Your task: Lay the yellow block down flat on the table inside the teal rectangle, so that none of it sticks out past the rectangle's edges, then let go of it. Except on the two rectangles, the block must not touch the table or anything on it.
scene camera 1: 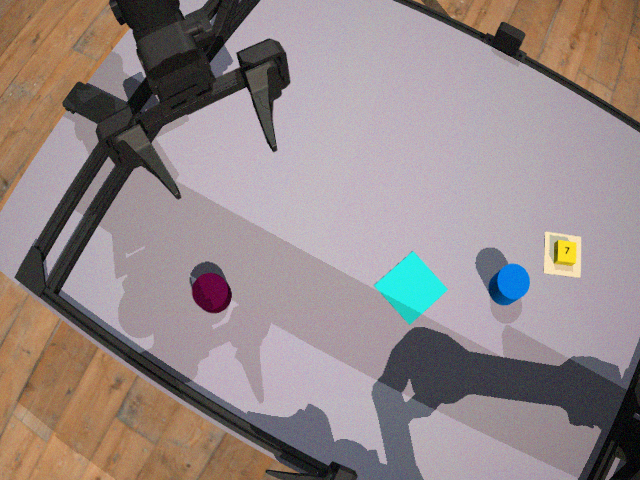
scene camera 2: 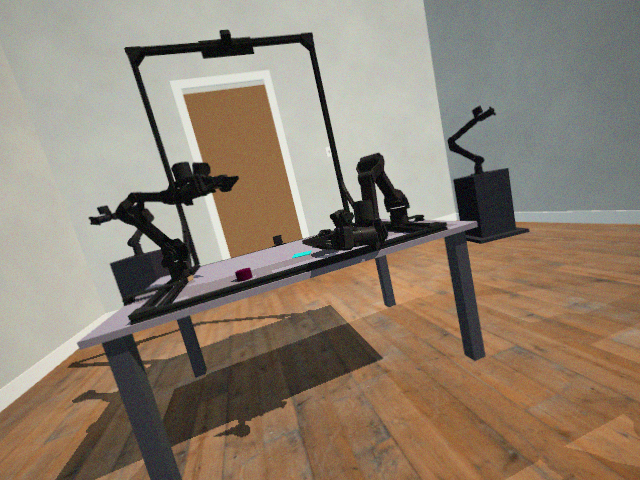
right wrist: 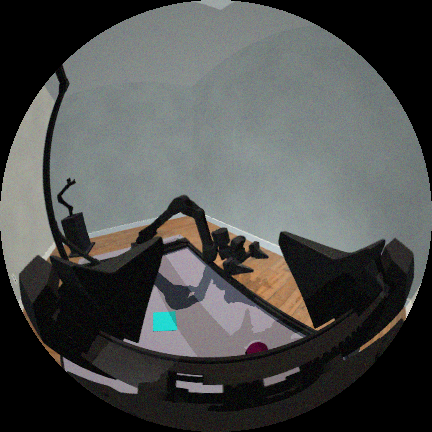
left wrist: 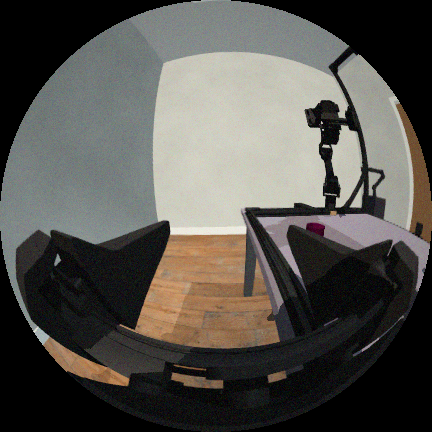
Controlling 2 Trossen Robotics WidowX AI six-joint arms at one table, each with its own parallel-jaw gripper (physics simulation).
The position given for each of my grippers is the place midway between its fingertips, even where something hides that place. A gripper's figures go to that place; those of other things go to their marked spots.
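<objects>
Maroon cylinder (scene camera 1: 210,291), 0.81 m from the lens. Blue cylinder (scene camera 1: 512,282), 0.81 m from the lens. My right gripper (scene camera 1: 226,173), 0.51 m from the lens.
</objects>
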